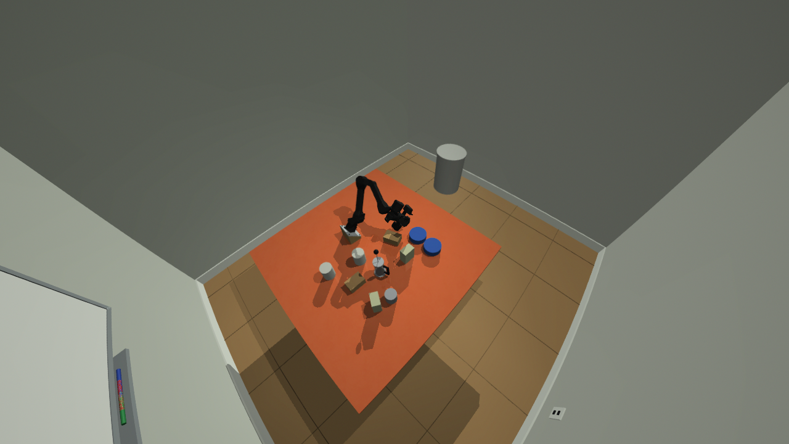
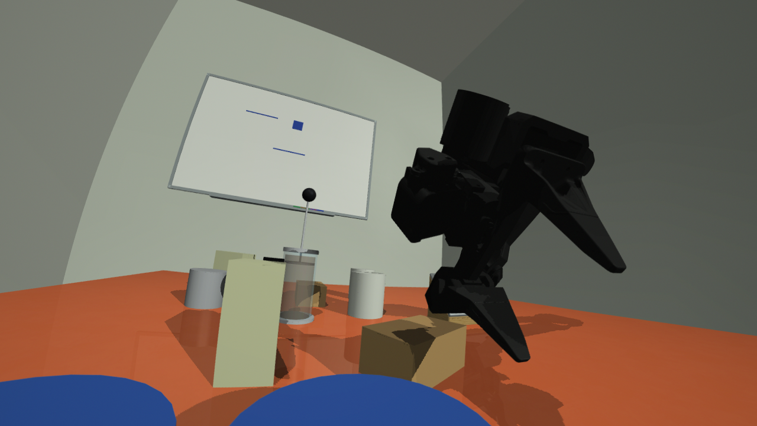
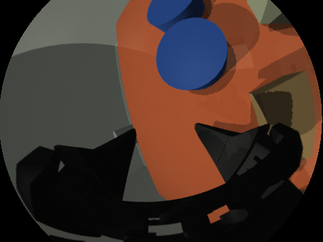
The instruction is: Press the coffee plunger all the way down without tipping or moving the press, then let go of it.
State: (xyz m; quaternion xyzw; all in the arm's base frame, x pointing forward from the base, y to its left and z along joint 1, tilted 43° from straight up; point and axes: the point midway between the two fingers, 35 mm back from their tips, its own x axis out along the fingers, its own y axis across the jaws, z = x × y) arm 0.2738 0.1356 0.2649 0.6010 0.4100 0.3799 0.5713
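The coffee press lies 40 cm to the right of my gripper tip, 8 cm ahead of it and 3 cm above it.
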